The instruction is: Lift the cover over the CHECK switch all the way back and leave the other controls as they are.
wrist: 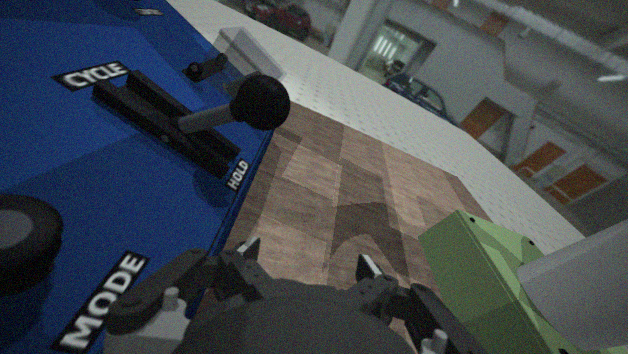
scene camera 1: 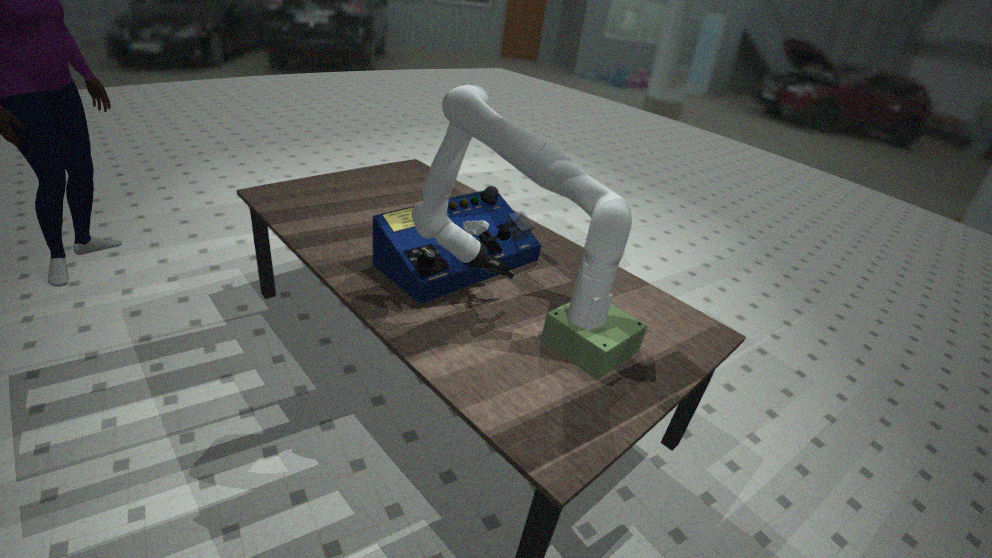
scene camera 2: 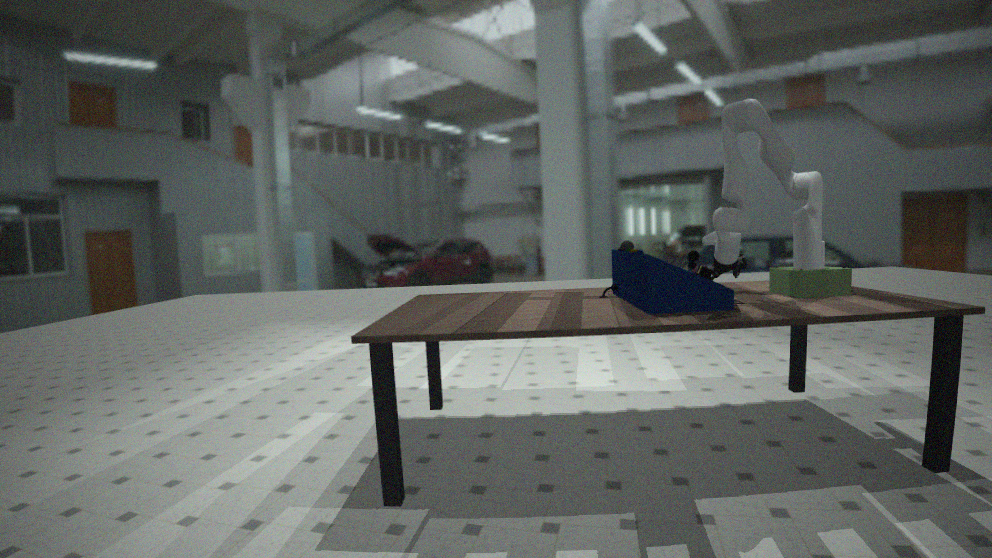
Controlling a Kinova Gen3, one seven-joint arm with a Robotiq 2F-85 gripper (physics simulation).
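Pixels of known places: gripper, fingertip midpoint: (wrist: 308, 257) (scene camera 1: 502, 274) (scene camera 2: 722, 280); arm's base at its link origin: (wrist: 551, 303) (scene camera 1: 584, 318) (scene camera 2: 807, 268).
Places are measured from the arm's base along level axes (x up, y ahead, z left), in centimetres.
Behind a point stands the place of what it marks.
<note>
The clear cover (scene camera 1: 521, 223) @(z -9.6, x 5.4, y 44.2 cm) (wrist: 250, 52) @(z -8.6, x 6.0, y 45.4 cm) is at the far right part of the blue control panel (scene camera 1: 389, 258) @(z 33.8, x -1.8, y 48.9 cm) (scene camera 2: 665, 292) @(z 34.5, x -2.9, y 53.3 cm) (wrist: 150, 195) @(z 7.5, x -0.8, y 42.8 cm), by a small black toggle switch (wrist: 204, 68). Its exact tilt is hard to tell. The CHECK label is hidden in the wrist view. The black ball lever (wrist: 260, 102) @(z 2.2, x 6.3, y 38.9 cm) stands between the gripper and the cover in the wrist view. My gripper (scene camera 1: 498, 267) @(z 5.4, x -2.9, y 30.6 cm) (wrist: 308, 257) @(z 5.4, x -2.9, y 30.6 cm) is open and empty, in front of the panel's lower edge and above the table, apart from the cover.
The MODE knob (wrist: 45, 227) @(z 12.4, x 3.8, y 41.1 cm) is at the left of the wrist view. The green base block (scene camera 1: 589, 350) @(z 5.2, x -2.3, y -8.8 cm) (scene camera 2: 810, 283) @(z 7.3, x -4.4, y 2.0 cm) (wrist: 470, 270) @(z -2.6, x -3.3, y 8.0 cm) stands on the wooden table (scene camera 1: 485, 395) @(z 32.3, x -9.1, y -5.4 cm) (scene camera 2: 520, 315) @(z 35.0, x -9.1, y 95.7 cm). A person (scene camera 1: 34, 62) stands beyond the table in scene camera 1.
</note>
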